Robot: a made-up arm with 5 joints.
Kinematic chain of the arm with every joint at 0, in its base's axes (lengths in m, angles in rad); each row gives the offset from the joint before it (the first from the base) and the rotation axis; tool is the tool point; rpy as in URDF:
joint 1: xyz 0 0 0.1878 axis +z
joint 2: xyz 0 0 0 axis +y
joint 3: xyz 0.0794 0 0.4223 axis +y
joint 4: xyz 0.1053 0 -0.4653 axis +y
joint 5: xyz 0.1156 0 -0.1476 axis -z
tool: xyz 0 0 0 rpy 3.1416 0 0
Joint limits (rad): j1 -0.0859..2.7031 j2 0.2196..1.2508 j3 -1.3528..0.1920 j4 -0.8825..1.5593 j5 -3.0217..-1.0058
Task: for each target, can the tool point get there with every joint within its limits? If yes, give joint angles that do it. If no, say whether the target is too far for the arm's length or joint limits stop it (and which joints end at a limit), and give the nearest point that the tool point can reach.
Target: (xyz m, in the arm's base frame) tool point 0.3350 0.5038 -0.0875
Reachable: yes | joints 0.9840 0.5934 -0.9560 0.8145 -2.7666
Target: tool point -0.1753 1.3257 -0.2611
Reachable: no: too far | nearest point -0.1103 0.8340 -0.0946 | short by 0.523 m
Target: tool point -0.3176 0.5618 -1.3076
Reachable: no: too far | nearest point -0.2553 0.4517 -0.4127 | short by 0.904 m
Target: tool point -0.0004 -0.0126 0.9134
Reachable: no: joint limits stop it (at a limit: joint 2, joint 3, joint 4) | nearest point -0.0050 -0.1571 0.2115 | short by 0.717 m
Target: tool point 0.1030 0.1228 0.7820
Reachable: no: joint limits stop it (at a limit: joint 2, joint 3, joint 4) | nearest point 0.4621 0.5509 0.6487 | short by 0.574 m
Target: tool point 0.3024 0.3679 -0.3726
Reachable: yes | joints 0.8828 1.1707 -0.9242 0.0480 -2.1526
